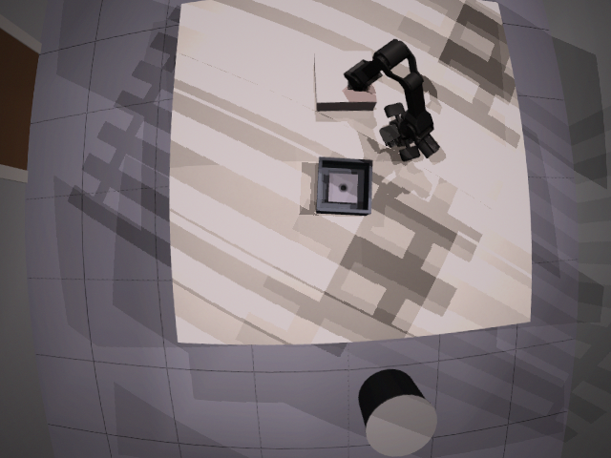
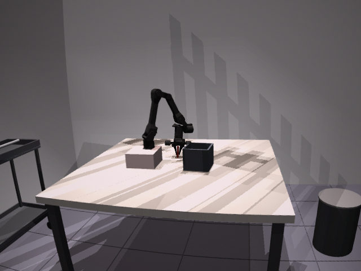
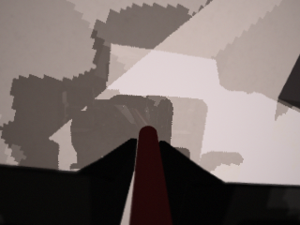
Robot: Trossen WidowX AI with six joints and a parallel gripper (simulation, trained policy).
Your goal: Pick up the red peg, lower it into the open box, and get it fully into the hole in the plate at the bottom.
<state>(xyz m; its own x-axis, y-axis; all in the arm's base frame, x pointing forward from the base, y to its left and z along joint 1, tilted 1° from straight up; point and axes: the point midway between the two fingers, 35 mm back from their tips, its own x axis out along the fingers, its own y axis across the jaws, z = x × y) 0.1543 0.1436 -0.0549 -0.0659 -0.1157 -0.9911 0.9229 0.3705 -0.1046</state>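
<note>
Now: gripper tip 200 mm short of the pale plate, 170 mm to the left of it and 30 mm below it. Round my gripper tip: red peg: 30 mm above.
</note>
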